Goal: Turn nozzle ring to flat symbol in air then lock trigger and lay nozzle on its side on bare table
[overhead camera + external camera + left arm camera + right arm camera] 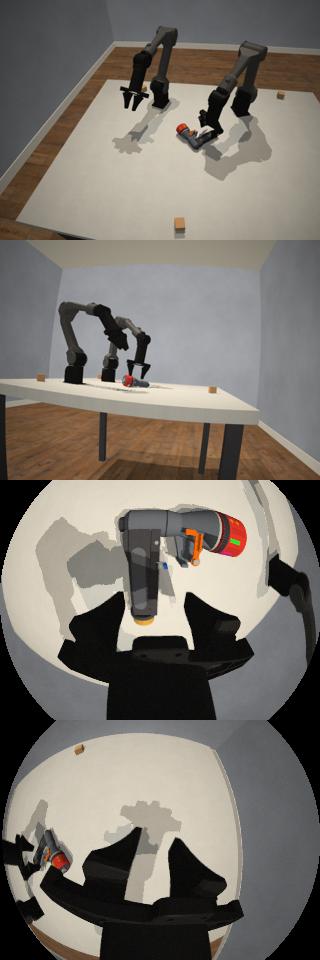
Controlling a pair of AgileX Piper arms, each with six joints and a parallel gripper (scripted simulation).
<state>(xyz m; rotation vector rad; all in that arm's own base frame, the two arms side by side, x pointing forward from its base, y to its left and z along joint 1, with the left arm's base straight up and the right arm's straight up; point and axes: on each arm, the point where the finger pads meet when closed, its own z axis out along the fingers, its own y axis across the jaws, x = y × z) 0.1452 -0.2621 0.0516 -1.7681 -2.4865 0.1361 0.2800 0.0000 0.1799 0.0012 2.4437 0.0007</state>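
Observation:
My left gripper is now 3 cm to the left of the white trigger bar and 3 cm above it. Also, from my left hand: red spray ring (12 cm to the right, 2 cm below, 1 cm behind).

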